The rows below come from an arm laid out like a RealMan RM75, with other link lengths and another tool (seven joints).
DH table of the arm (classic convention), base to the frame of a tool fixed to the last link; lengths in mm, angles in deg. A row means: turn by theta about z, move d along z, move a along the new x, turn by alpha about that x. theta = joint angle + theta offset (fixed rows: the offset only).
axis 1: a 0; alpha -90; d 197.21; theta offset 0
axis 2: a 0; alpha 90; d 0; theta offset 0
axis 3: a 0; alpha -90; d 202.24; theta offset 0
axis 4: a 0; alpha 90; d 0; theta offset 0
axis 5: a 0; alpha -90; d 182.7; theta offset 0
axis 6: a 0; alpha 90; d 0; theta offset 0
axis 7: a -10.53; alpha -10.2; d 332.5; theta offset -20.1
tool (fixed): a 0; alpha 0; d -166.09; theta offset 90
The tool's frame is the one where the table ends.
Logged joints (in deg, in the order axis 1, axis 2, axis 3, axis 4, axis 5, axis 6, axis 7), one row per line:
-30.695, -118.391, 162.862, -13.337, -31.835, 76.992, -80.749
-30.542, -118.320, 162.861, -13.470, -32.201, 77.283, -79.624
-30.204, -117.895, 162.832, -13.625, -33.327, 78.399, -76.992
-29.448, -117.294, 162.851, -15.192, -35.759, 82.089, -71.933
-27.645, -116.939, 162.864, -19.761, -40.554, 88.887, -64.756
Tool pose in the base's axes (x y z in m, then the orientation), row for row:
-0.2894, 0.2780, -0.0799, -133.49, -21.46, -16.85
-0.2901, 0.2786, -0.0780, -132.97, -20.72, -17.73
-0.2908, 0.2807, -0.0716, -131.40, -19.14, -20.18
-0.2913, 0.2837, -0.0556, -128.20, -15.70, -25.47
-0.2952, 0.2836, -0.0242, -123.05, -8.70, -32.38
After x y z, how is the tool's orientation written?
As angles about the fixed x, y, z axes (roll, pitch, yaw), in degrees.
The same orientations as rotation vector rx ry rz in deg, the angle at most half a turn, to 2 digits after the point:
-133.57, 8.80, -33.41
-133.12, 10.05, -32.96
-131.65, 13.23, -32.33
-128.19, 20.09, -31.27
-121.33, 29.86, -28.00

